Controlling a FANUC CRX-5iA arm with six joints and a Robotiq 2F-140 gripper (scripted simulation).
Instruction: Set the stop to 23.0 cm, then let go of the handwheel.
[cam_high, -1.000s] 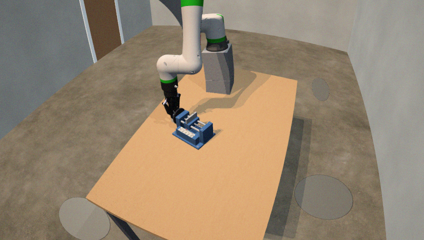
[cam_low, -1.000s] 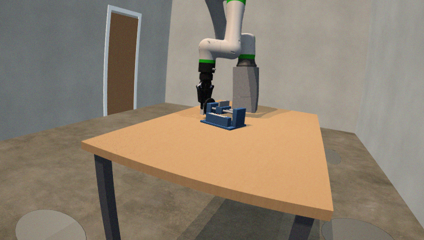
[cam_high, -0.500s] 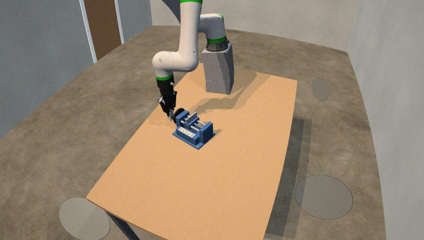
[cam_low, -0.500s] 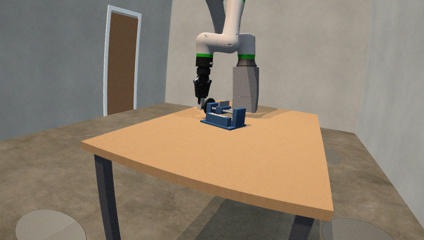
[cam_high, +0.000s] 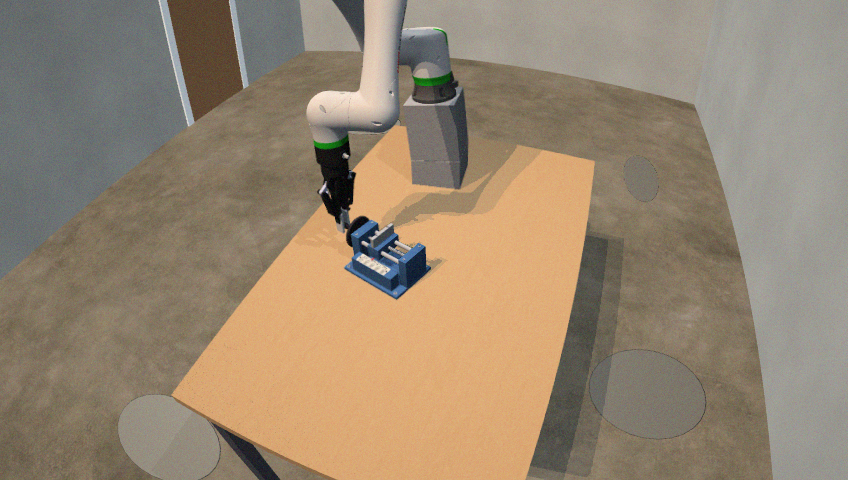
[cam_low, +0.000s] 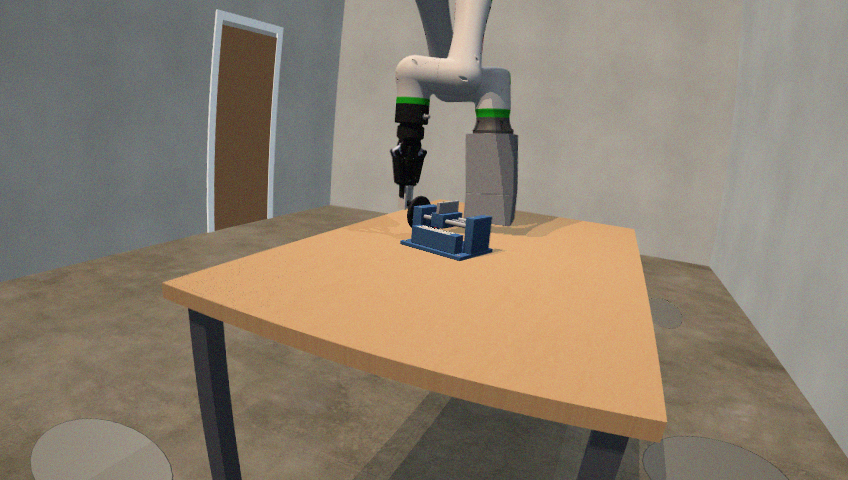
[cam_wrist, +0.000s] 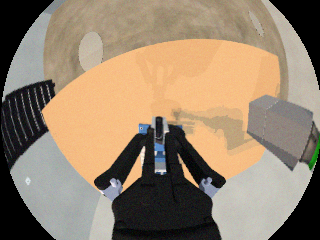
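My hand is 2 cm to the right of the black handwheel and 2 cm above it. The rest, counted from my hand: grey stop plate 3 cm ahead, 13 cm to the left, 3 cm below.
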